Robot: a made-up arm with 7 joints. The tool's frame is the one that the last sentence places.
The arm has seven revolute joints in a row. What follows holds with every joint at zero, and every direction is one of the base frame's. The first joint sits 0.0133 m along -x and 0.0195 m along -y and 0.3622 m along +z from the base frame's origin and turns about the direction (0, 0.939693, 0.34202), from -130.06 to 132.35 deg. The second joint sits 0.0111 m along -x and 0.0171 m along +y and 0.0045 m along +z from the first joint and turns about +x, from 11.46 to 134.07 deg. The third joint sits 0.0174 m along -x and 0.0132 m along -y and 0.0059 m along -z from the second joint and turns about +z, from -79.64 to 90.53 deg. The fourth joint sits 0.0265 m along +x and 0.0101 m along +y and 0.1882 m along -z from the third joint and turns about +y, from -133.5 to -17.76 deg. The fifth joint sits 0.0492 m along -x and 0.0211 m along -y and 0.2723 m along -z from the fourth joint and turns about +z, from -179.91 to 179.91 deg. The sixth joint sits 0.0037 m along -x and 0.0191 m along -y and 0.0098 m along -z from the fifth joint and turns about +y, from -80.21 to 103.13 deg. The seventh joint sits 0.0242 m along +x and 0.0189 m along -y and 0.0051 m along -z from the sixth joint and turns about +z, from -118.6 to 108.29 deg. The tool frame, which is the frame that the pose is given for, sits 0.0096 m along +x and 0.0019 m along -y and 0.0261 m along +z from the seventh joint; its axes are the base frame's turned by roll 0, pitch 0 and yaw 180 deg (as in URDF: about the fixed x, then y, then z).
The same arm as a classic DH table. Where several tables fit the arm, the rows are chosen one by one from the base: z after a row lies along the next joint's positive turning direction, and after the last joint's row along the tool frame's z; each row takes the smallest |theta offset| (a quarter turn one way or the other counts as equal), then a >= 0, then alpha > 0; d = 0 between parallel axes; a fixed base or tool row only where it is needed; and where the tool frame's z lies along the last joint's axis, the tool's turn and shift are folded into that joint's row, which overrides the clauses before.
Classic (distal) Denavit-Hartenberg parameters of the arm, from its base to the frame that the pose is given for. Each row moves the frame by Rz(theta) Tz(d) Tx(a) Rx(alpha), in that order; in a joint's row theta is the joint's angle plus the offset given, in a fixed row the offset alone. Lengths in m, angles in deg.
base (fixed): a -0.0133  alpha -70.00  d 0.3693  theta0 0.00
joint 1: a 0.0016  alpha 90.00  d -0.0031  theta0 90.00
joint 2: a -0.0132  alpha -90.00  d -0.0285  theta0 70.00
joint 3: a 0.0265  alpha -90.00  d -0.1941  theta0 -90.00
joint 4: a -0.0492  alpha 90.00  d -0.0110  theta0 0.00
joint 5: a -0.0037  alpha -90.00  d -0.2821  theta0 0.00
joint 6: a 0.0242  alpha 90.00  d -0.0380  theta0 0.00
joint 7: a 0.0098  alpha 0.00  d 0.0000  theta0 -11.20
tool (fixed): a 0.0000  alpha 0.00  d 0.0210  theta0 -168.80
Joint limits (deg, base to tool): -130.06..132.35 11.46..134.07 -79.64..90.53 -133.50..-17.76 -179.91..179.91 -80.21..103.13 -118.60..108.29

